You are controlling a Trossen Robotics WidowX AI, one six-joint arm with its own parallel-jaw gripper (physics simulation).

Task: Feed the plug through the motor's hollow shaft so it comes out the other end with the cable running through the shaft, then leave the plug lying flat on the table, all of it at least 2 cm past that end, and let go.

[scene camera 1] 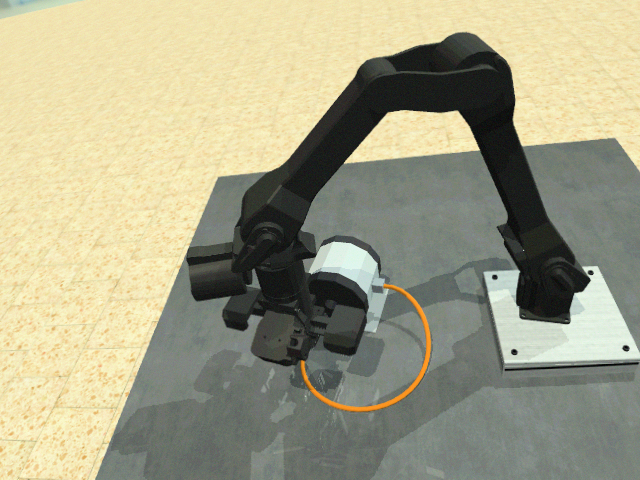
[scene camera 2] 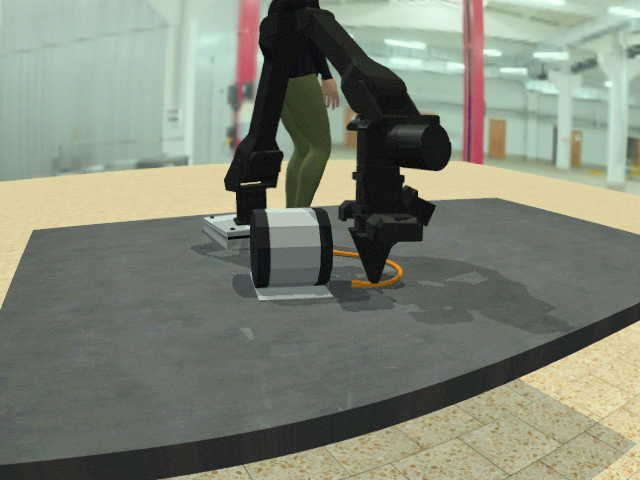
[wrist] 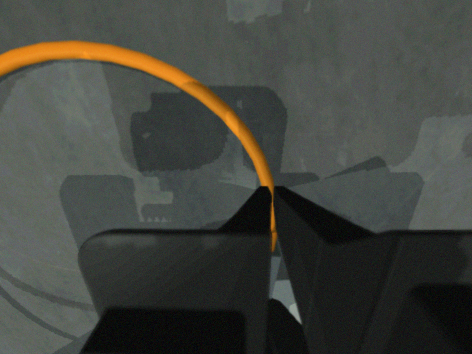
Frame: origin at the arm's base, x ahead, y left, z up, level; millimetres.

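Seen in the pictures: gripper, fingertip midpoint: [scene camera 2: 373, 282] [wrist: 270, 195]; arm's base, link origin: [scene camera 1: 543, 304].
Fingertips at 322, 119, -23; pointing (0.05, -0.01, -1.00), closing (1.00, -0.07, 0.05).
Note:
Offsets run from my fingertips to a thing's top centre, as dx, dy, dz. "spot": to the spot under its first point. Level surfaces: height alone.
The motor @[-38, -108, +94] [scene camera 1: 347, 258] [scene camera 2: 294, 232] is a pale drum with dark end rings, lying on its side on a light foot plate. Its shaft openings are hidden. The orange cable [scene camera 1: 428, 335] [scene camera 2: 400, 269] [wrist: 150, 62] loops over the table from a small grey block on the motor's side. Its orange end sleeve @[spot: +3, -25, +0] [scene camera 2: 356, 284] lies low, beside the motor's near end ring. The grey plug beyond the sleeve cannot be made out clearly in shadow. My gripper [scene camera 1: 301, 357] [scene camera 2: 375, 280] [wrist: 270, 195] points down and is shut on the cable behind the sleeve, close to the table.
The dark table @[dz -8] [scene camera 1: 439, 217] [scene camera 2: 155, 361] carries the arm's pale base plate [scene camera 1: 568, 351] [scene camera 2: 219, 227]. The motor stands close beside my gripper's body. The table's curved edge [scene camera 2: 361, 421] shows in scene camera 2. A person [scene camera 2: 305, 129] stands behind the table.

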